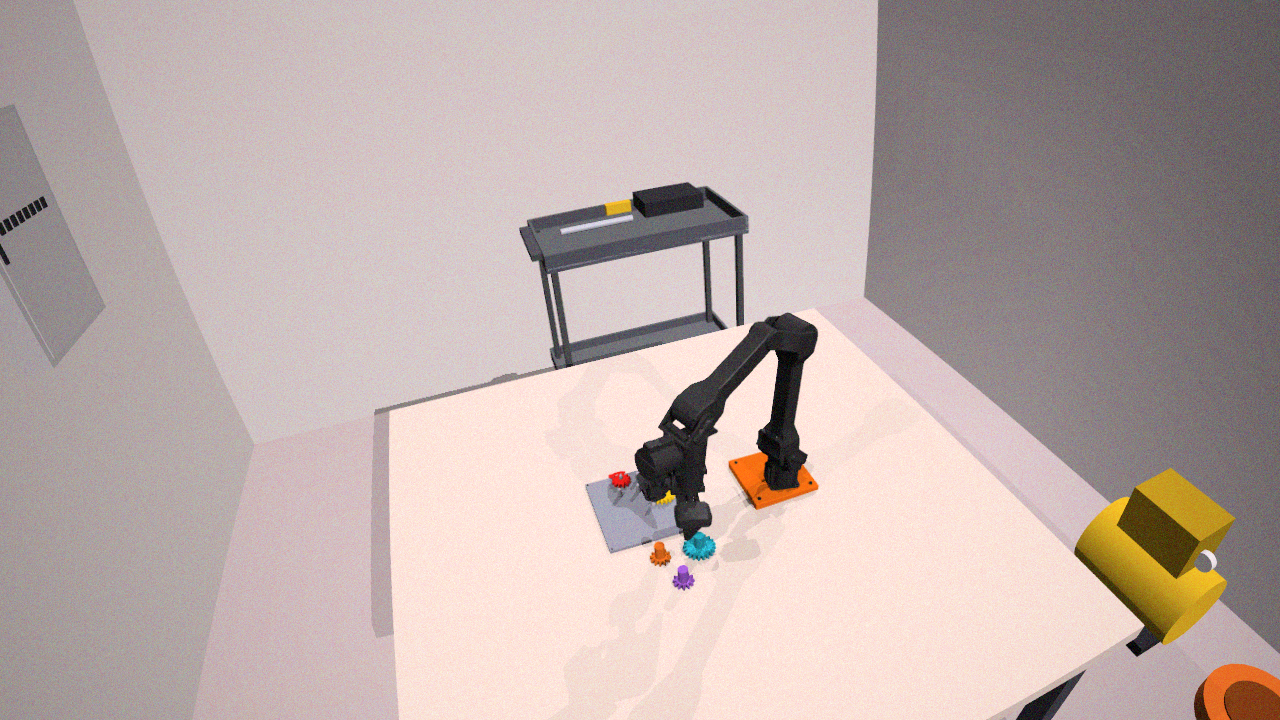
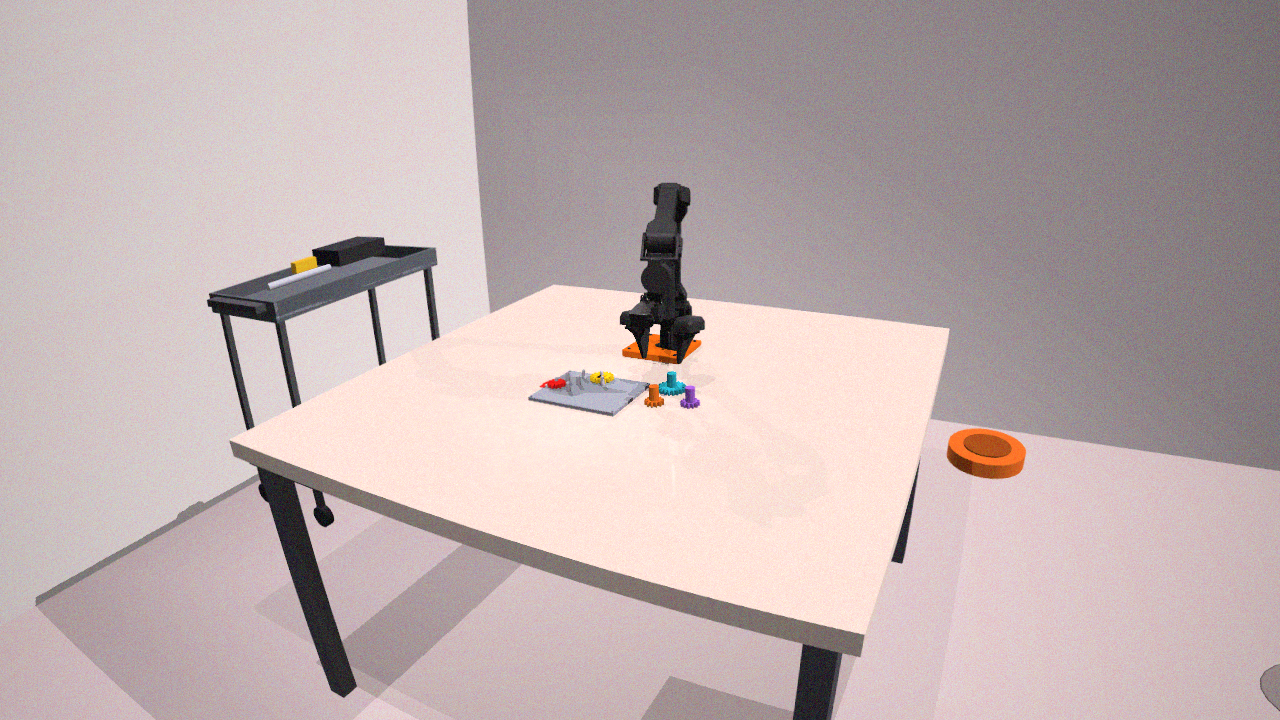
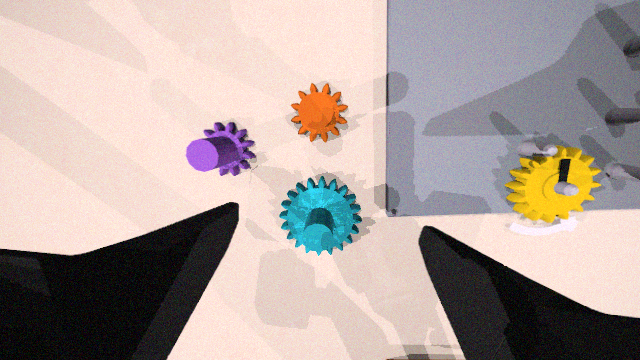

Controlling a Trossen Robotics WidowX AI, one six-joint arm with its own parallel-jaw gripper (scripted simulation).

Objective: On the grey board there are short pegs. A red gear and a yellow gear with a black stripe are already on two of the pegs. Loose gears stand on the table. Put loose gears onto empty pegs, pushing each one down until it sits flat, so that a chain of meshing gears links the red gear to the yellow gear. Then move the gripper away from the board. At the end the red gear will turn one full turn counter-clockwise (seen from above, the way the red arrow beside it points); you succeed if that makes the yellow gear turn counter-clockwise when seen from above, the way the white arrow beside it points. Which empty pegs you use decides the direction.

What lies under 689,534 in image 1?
My gripper.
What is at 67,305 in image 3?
My gripper.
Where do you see a teal gear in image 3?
320,217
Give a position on a small purple gear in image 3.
225,149
